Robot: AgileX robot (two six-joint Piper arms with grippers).
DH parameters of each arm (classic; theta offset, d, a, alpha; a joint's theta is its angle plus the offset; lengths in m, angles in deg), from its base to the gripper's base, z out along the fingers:
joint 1: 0 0.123 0 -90
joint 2: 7.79 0 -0.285 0
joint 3: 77.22 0 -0.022 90
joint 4: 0 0.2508 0 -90
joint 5: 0 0 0.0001 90
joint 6: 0 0.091 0 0
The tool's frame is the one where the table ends.
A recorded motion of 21 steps. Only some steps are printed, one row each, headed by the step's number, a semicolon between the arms.
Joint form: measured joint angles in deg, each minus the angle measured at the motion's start. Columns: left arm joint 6, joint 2, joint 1, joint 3, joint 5, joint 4; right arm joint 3, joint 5, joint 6, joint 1, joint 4, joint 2.
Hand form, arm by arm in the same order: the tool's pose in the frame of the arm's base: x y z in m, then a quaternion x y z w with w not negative. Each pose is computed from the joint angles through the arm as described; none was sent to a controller.
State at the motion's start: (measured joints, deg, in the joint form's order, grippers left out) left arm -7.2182 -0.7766 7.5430 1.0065 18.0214 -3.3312; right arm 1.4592 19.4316 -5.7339 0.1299 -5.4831 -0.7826
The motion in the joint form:
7: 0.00 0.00 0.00 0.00 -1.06 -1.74; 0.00 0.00 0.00 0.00 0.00 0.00
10: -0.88 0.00 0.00 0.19 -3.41 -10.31; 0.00 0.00 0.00 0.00 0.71 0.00
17: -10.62 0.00 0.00 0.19 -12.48 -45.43; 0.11 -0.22 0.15 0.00 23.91 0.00
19: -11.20 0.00 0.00 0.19 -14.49 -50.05; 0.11 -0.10 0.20 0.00 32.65 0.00
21: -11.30 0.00 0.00 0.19 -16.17 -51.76; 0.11 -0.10 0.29 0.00 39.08 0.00
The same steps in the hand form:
7: 0.0540 0.0048 0.1813 -0.12450 0.76786 -0.03484 0.62744; 0.0534 -0.0028 0.1749 -0.06667 0.79070 -0.06969 0.60456
10: 0.0552 0.0018 0.1844 -0.17170 0.74441 -0.09988 0.63749; 0.0534 -0.0024 0.1748 -0.06330 0.79109 -0.06452 0.60498
17: 0.0565 0.0007 0.2011 -0.40124 0.57539 -0.37250 0.60760; 0.0534 0.0096 0.1760 0.04874 0.78657 0.10510 0.60654
19: 0.0563 0.0028 0.2036 -0.42748 0.54389 -0.39814 0.60244; 0.0532 0.0139 0.1776 0.09042 0.77724 0.16838 0.59947
21: 0.0560 0.0049 0.2052 -0.43821 0.52666 -0.40459 0.60573; 0.0531 0.0168 0.1793 0.12124 0.76695 0.21450 0.59251

